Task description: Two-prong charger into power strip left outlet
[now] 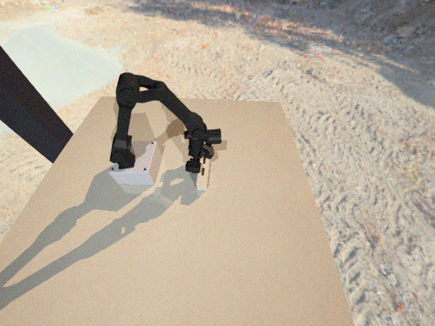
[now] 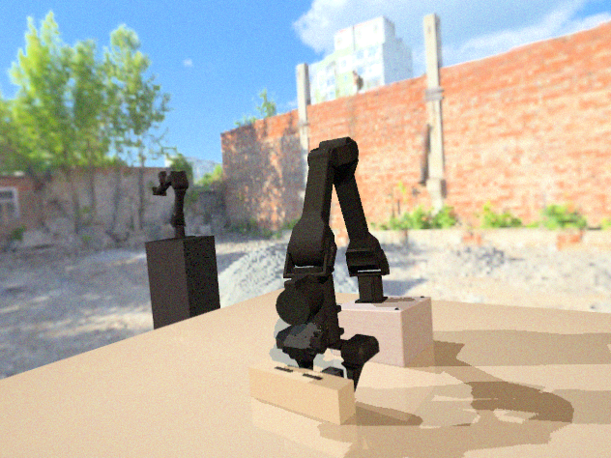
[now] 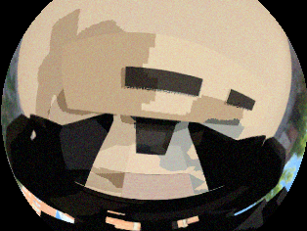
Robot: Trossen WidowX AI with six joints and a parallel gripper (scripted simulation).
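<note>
The black two-prong charger is 2 cm ahead of my gripper tip, 1 cm to the right of it and 1 cm above it.
</note>
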